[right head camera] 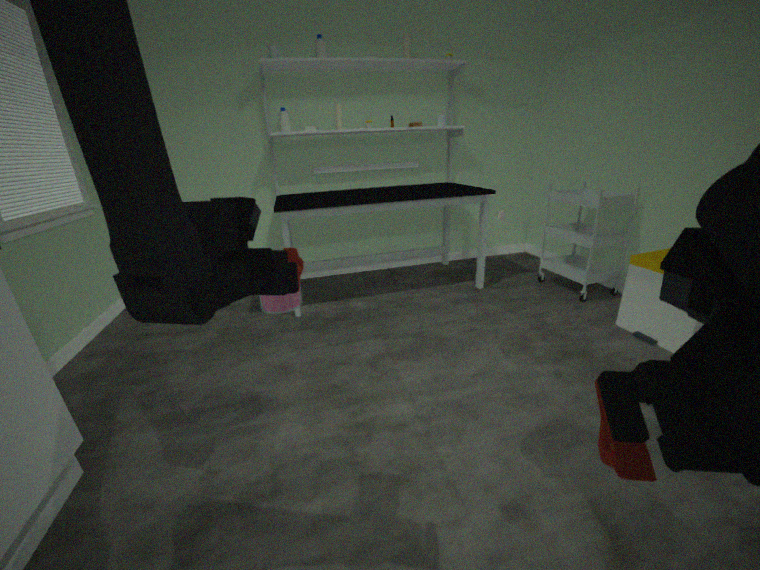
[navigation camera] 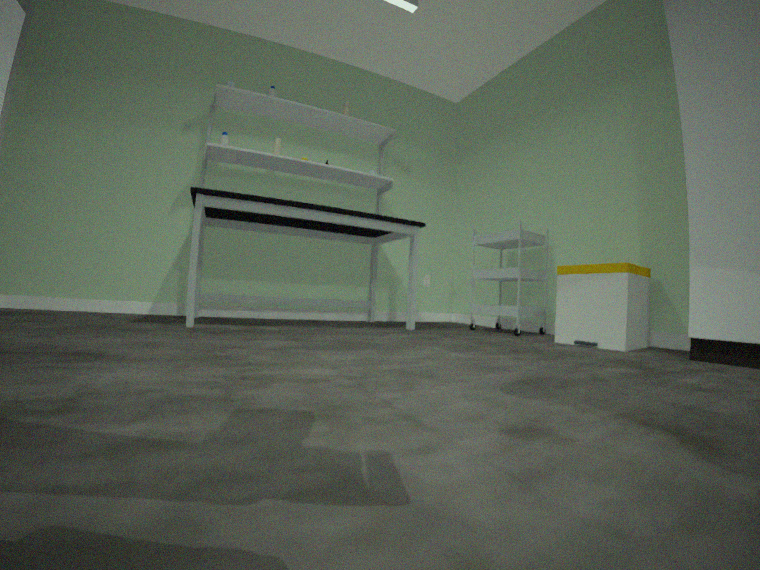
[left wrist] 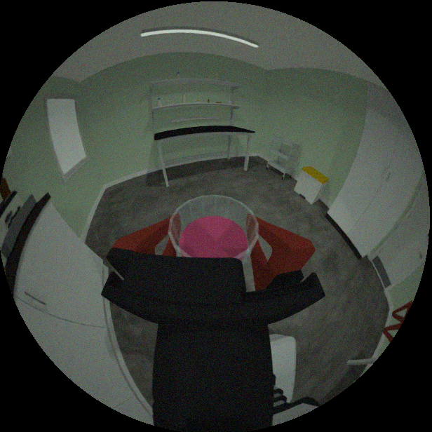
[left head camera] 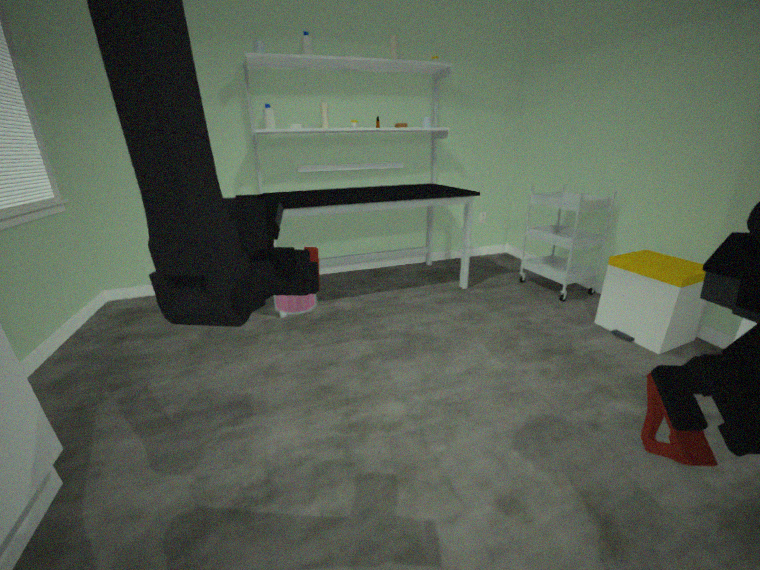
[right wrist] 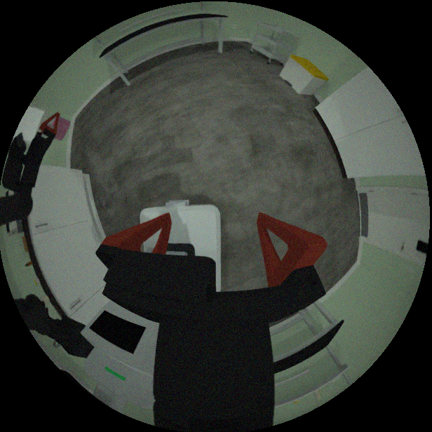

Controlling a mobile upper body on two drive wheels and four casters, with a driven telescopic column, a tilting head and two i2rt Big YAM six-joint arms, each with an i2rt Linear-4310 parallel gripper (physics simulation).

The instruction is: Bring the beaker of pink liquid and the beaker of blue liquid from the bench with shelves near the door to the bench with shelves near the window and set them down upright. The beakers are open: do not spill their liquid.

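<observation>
My left gripper is shut on the clear beaker of pink liquid and holds it upright in the air at the left. The left wrist view shows the beaker between the red fingers, liquid level. It also shows in the right head view. My right gripper is open and empty, low at the right edge. A bench with shelves and a black top stands across the room against the green wall; its top is bare.
A white wheeled cart and a white bin with a yellow lid stand right of the bench. Small bottles sit on the bench's shelves. A window is on the wall left of the bench. Grey floor lies between.
</observation>
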